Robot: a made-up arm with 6 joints.
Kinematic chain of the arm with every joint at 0, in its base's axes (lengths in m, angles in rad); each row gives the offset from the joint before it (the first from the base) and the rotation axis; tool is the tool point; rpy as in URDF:
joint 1: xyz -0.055 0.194 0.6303 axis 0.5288 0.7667 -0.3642
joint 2: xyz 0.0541 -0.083 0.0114 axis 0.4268 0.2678 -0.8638
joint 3: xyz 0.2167 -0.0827 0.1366 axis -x
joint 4: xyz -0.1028 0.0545 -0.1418 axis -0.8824 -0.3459 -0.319
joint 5: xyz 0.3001 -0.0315 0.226 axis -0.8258 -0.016 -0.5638
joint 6: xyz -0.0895 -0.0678 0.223 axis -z
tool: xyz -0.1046 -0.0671 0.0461 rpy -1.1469 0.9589 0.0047
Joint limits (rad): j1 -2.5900..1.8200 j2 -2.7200..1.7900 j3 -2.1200..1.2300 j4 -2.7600..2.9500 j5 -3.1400..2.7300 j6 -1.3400..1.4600
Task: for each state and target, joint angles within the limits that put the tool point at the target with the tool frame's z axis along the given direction. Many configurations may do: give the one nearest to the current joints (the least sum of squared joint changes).
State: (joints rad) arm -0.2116 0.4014 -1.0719 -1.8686 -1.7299 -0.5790
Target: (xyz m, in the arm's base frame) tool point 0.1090 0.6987 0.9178 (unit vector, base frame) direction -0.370 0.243 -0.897
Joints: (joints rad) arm -0.0753 -0.3896 -0.5305 -2.6150 -2.0888 -0.7888
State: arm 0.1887 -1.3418 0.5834 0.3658 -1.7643 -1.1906
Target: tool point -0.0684 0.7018 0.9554 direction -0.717 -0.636 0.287
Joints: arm -0.1394 -1.4727 0.8189 0.5252 -1.7156 -0.8906
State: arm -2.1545 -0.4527 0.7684 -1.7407 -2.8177 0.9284
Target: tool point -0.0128 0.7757 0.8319 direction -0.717 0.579 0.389
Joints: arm -2.5198 -0.1777 0.4356 -1.1865 -2.6585 0.4173
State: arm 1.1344 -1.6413 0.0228 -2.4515 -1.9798 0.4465
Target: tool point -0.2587 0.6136 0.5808 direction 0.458 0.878 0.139
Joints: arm 1.1109 -1.8293 0.1051 -2.1964 -2.7189 1.2146
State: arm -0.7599 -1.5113 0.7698 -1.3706 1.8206 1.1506
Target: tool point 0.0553 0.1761 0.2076 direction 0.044 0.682 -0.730
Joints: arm -1.4217 -1.9797 0.2924 -1.5442 2.2262 1.3814
